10 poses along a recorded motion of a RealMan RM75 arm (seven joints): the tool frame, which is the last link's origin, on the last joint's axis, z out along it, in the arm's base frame.
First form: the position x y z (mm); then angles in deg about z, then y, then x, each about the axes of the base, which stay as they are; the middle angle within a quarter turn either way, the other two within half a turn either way.
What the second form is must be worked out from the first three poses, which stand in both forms.
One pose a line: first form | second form
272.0 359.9 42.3 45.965 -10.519 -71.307 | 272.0 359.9 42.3; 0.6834 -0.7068 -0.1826; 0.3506 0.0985 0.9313; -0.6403 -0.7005 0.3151
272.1 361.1 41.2 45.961 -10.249 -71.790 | 272.1 361.1 41.2; 0.6841 -0.7074 -0.1779; 0.3421 0.0957 0.9348; -0.6442 -0.7003 0.3075
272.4 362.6 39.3 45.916 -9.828 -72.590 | 272.4 362.6 39.3; 0.6855 -0.7078 -0.1707; 0.3282 0.0912 0.9402; -0.6499 -0.7005 0.2948
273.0 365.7 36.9 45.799 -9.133 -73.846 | 273.0 365.7 36.9; 0.6883 -0.7078 -0.1587; 0.3057 0.0847 0.9483; -0.6578 -0.7013 0.2747
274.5 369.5 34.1 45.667 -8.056 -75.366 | 274.5 369.5 34.1; 0.6919 -0.7082 -0.1401; 0.2755 0.0796 0.9580; -0.6673 -0.7015 0.2502
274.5 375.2 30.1 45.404 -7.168 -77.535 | 274.5 375.2 30.1; 0.6966 -0.7065 -0.1248; 0.2392 0.0648 0.9688; -0.6764 -0.7047 0.2142
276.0 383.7 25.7 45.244 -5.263 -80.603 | 276.0 383.7 25.7; 0.7011 -0.7071 -0.0917; 0.1797 0.0507 0.9824; -0.6900 -0.7053 0.1626
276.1 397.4 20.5 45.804 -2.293 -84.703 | 276.1 397.4 20.5; 0.6966 -0.7164 -0.0400; 0.0940 0.0358 0.9949; -0.7113 -0.6968 0.0922
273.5 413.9 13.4 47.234 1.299 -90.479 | 273.5 413.9 13.4; 0.6788 -0.7339 0.0227; -0.0215 0.0110 0.9997; -0.7340 -0.6791 -0.0084
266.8 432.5 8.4 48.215 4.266 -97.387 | 266.8 432.5 8.4; 0.6645 -0.7436 0.0744; -0.1450 -0.0307 0.9890; -0.7331 -0.6679 -0.1282
